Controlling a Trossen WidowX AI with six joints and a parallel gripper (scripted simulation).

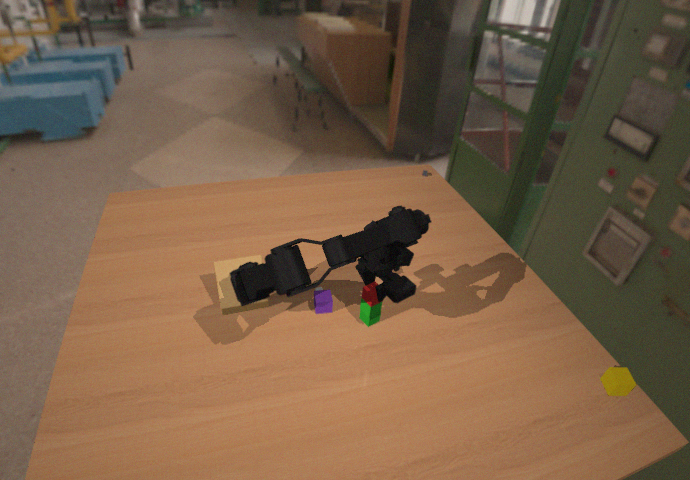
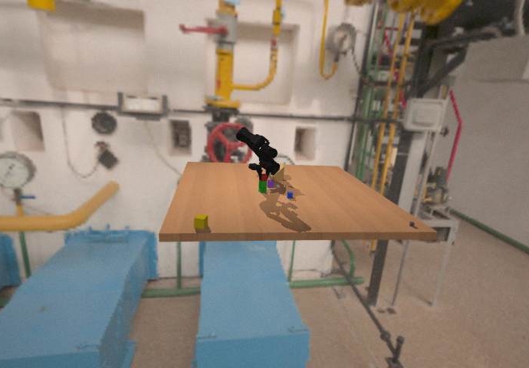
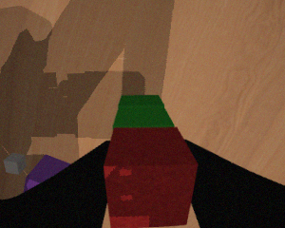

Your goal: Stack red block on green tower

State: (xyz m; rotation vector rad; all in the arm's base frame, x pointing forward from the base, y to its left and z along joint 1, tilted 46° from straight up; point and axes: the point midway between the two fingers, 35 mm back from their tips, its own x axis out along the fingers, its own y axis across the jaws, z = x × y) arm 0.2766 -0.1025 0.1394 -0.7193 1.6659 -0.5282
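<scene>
My gripper tip is now 1 cm below the red block and 1 cm past it. Also, from my gripper tip: blue block: 14 cm to the left, 11 cm ahead, 7 cm below; green block: 3 cm below, 1 cm behind; purple block: 10 cm behind, 8 cm to the left, 6 cm below.
</scene>
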